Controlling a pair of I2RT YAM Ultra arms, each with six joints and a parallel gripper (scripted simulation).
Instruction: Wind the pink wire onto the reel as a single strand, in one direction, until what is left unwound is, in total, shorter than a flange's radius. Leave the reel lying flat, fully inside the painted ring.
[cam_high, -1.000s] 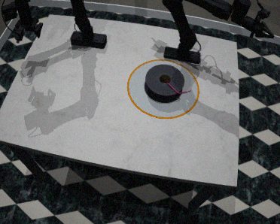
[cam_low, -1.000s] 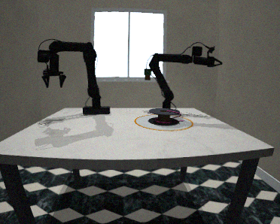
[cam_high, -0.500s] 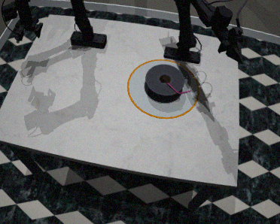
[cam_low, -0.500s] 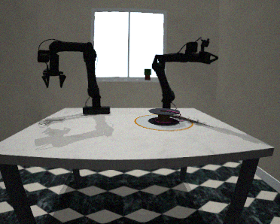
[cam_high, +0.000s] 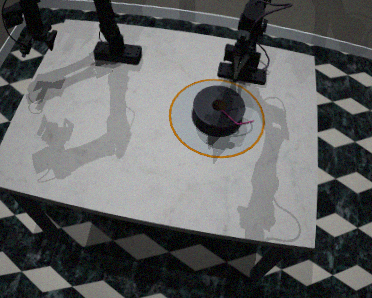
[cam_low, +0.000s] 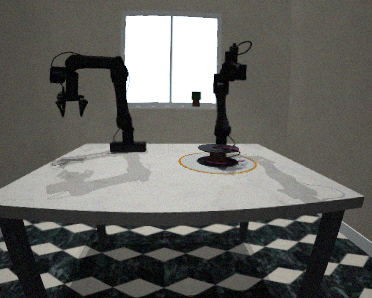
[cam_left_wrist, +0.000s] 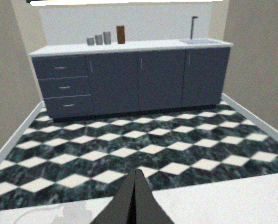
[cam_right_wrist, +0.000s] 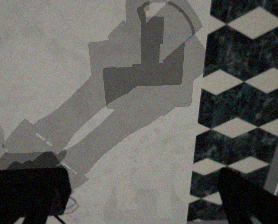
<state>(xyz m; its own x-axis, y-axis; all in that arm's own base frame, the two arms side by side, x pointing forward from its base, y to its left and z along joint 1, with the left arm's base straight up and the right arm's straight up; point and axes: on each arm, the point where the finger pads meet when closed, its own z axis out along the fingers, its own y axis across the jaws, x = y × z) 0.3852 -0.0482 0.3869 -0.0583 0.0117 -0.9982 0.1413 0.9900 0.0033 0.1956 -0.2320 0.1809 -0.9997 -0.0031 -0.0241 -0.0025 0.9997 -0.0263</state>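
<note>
Now: left hand 360 mm above the dark reel, 160 mm past it and 30 mm to the left of it. The rest, counted from my left hand: orange painted ring: 400 mm below, 160 mm behind, 30 mm to the right.
</note>
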